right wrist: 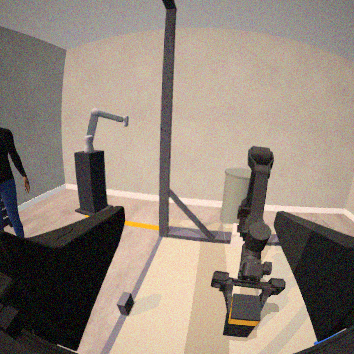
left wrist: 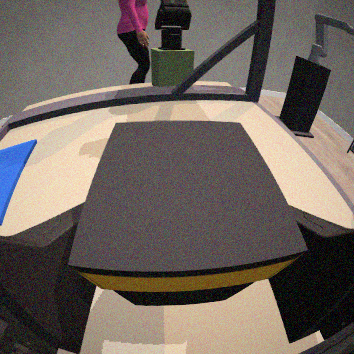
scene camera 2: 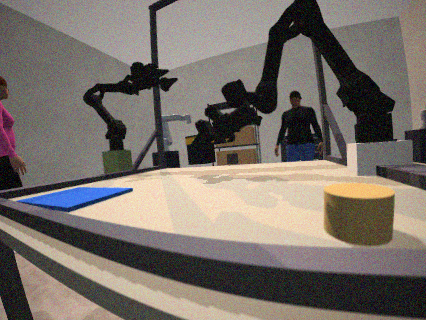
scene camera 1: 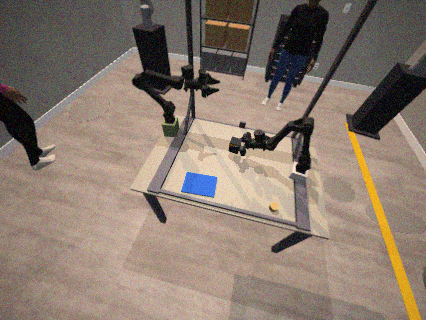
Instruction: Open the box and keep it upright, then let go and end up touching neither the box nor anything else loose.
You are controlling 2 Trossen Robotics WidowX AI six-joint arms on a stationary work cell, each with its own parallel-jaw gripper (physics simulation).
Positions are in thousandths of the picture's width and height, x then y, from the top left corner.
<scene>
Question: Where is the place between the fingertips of my left gripper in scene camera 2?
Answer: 466,452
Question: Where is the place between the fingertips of my left gripper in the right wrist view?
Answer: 685,891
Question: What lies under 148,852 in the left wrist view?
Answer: My left gripper.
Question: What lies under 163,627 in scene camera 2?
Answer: A flat blue mat.
</scene>
